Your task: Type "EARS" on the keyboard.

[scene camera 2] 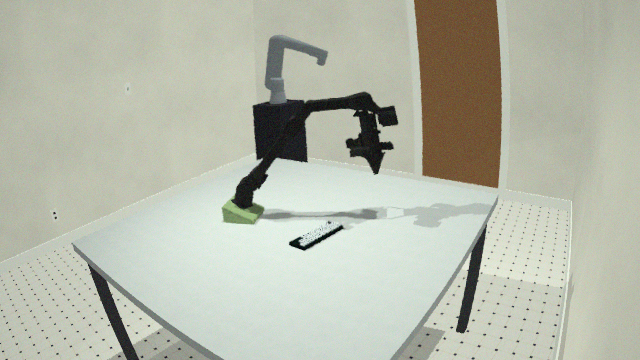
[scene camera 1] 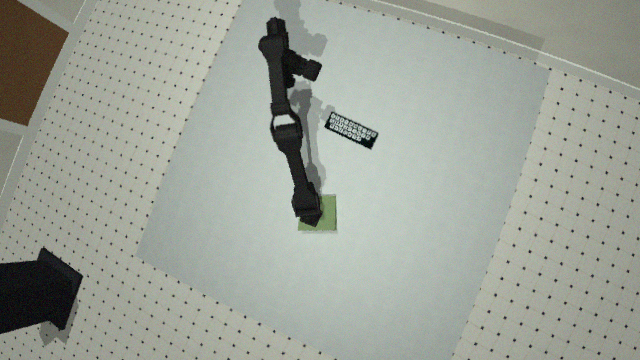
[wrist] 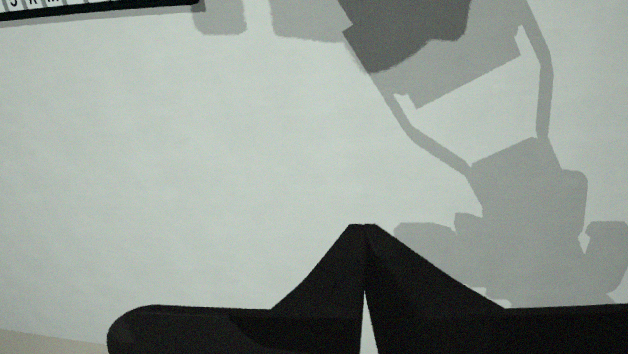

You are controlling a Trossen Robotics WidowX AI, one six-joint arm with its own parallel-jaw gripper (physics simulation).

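Seen in the pictures: gripper, fingertip midpoint: (scene camera 2: 376, 174) (scene camera 1: 303, 70) (wrist: 361, 237); arm's base, origin of the base link: (scene camera 2: 241, 203) (scene camera 1: 311, 216).
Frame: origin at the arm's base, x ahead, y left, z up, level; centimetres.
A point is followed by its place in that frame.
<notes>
A small black keyboard (scene camera 1: 351, 130) {x 34.9, y -0.5, z -3.4 cm} (scene camera 2: 316, 235) {x 36.3, y -2.0, z -3.0 cm} with white keys lies flat on the table, to the right of the arm in the first scene view. In the wrist view a corner of the keyboard (wrist: 100, 11) {x 38.6, y 1.9, z -3.4 cm} shows at the top left, with a few key letters partly cut off. My gripper (scene camera 2: 376, 172) {x 45.4, y 20.7, z 12.2 cm} (wrist: 361, 237) {x 45.4, y 20.7, z 12.2 cm} is shut and empty, its fingertips together and pointing down. It hangs high above the table, apart from the keyboard and off to its side. In the first scene view the fingertips are hidden under the arm.
The arm stands on a green base block (scene camera 1: 328, 215) {x 2.7, y -5.5, z -0.1 cm} (scene camera 2: 240, 213) {x 5.1, y -5.9, z -0.8 cm} on the pale table (scene camera 1: 425, 200) {x 21.3, y -35.2, z -4.5 cm} (scene camera 2: 225, 280) {x 30.5, y -38.2, z -4.5 cm}. The arm's shadow falls across the table beside the keyboard. A grey robot arm (scene camera 2: 275, 60) on a black pedestal (scene camera 2: 280, 132) stands beyond the table.
</notes>
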